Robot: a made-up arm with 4 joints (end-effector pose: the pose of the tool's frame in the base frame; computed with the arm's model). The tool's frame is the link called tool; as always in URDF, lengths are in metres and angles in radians.
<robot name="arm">
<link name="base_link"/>
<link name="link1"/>
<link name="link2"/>
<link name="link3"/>
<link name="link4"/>
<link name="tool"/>
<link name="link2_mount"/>
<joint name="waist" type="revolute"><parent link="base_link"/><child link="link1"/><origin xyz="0 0 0.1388" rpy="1.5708 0 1.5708"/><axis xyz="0 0 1"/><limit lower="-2.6" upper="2.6"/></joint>
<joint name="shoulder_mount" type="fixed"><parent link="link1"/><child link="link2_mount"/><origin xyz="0.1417 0.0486 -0.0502" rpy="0 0 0"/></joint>
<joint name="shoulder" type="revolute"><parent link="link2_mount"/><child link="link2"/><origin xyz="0.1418 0.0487 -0.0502" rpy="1.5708 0 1.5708"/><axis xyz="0 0 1"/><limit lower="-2.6" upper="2.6"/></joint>
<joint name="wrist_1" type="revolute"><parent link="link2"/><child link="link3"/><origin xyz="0.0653 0.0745 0.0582" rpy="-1.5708 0 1.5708"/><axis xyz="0 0 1"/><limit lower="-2.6" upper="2.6"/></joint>
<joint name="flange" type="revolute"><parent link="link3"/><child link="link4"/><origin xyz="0.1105 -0.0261 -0.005" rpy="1.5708 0 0"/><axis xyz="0 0 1"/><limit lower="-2.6" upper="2.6"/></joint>
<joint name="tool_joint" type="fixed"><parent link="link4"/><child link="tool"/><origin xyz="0.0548 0.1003 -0.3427" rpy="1.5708 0 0"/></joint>
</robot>
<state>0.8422 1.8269 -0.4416 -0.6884</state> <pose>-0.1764 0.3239 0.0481 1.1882 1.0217 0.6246</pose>
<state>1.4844 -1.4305 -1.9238 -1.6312</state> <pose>-0.1882 -0.3553 0.8177 -0.2331 2.9832 -0.6599</pose>
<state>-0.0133 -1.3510 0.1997 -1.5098</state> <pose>-0.1681 -0.0065 0.4782 -0.0255 -2.8496 -0.2683</pose>
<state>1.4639 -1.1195 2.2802 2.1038</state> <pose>-0.2383 0.0760 0.6846 -2.4060 -0.3185 -0.4164</pose>
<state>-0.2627 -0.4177 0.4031 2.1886</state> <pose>-0.1823 0.0895 0.2727 0.2513 1.6994 -0.3463</pose>
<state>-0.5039 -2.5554 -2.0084 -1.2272</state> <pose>-0.3712 0.6767 -0.0386 1.2290 0.8728 -2.0519</pose>
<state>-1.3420 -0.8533 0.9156 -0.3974</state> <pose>-0.1357 0.0518 0.1608 -0.8558 -1.5538 -0.0245</pose>
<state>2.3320 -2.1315 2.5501 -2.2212</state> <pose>-0.1247 -0.2172 0.6458 0.5235 -2.4232 1.8440</pose>
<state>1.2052 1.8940 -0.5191 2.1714</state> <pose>-0.0955 0.1593 0.1476 0.7133 -1.4841 -1.8261</pose>
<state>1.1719 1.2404 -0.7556 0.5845</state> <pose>-0.0232 0.3116 0.2033 1.0420 1.0572 1.7580</pose>
